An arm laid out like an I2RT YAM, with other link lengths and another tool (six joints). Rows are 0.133 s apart.
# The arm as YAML. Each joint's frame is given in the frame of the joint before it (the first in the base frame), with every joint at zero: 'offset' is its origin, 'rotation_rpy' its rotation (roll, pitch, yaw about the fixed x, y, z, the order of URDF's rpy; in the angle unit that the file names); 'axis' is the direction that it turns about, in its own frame. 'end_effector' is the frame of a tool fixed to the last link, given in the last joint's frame.
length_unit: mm
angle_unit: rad
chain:
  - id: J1
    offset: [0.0, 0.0, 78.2]
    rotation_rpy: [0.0, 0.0, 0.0]
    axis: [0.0, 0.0, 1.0]
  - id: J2
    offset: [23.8, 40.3, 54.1]
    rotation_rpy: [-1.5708, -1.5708, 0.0]
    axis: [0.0, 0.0, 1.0]
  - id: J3
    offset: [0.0, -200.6, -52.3]
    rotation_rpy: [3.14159, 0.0, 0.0]
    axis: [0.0, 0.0, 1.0]
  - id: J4
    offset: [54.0, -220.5, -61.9]
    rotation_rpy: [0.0, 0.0, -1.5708]
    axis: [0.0, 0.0, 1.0]
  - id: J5
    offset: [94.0, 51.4, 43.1]
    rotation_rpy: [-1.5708, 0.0, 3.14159]
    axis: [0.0, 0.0, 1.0]
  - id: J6
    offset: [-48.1, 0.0, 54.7]
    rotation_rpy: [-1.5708, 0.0, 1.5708]
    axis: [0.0, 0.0, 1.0]
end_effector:
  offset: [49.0, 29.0, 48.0]
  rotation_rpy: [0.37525, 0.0, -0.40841]
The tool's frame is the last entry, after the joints.
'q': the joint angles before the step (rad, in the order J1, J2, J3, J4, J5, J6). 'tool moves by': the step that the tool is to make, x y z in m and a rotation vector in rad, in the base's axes. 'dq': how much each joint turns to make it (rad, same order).
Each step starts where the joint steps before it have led.
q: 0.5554 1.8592 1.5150 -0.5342 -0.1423 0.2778
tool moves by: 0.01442 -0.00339 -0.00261 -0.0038 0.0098 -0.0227
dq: -0.0228 0.0537 0.0631 -0.0196 -0.0015 0.0011
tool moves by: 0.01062 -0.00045 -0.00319 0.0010 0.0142 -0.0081
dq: -0.0141 0.0517 0.0597 -0.0198 -0.0100 0.0003
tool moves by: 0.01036 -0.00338 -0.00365 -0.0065 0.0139 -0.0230
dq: -0.0157 0.0418 0.0498 -0.0223 0.0036 0.0065
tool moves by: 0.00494 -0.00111 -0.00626 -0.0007 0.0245 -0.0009
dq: -0.0096 0.0357 0.0329 -0.0191 -0.0141 -0.0003
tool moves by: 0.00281 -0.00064 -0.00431 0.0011 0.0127 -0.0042
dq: -0.0047 0.0187 0.0121 -0.0034 -0.0059 0.0037
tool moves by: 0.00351 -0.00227 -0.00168 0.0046 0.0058 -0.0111
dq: -0.0076 0.0099 0.0065 0.0015 -0.0034 0.0069
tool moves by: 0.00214 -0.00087 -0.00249 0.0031 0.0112 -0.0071
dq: -0.0038 0.0120 0.0092 -0.0043 -0.0045 0.0074
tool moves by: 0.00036 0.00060 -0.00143 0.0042 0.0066 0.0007
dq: 0.0000 0.0066 0.0037 -0.0005 -0.0059 0.0034
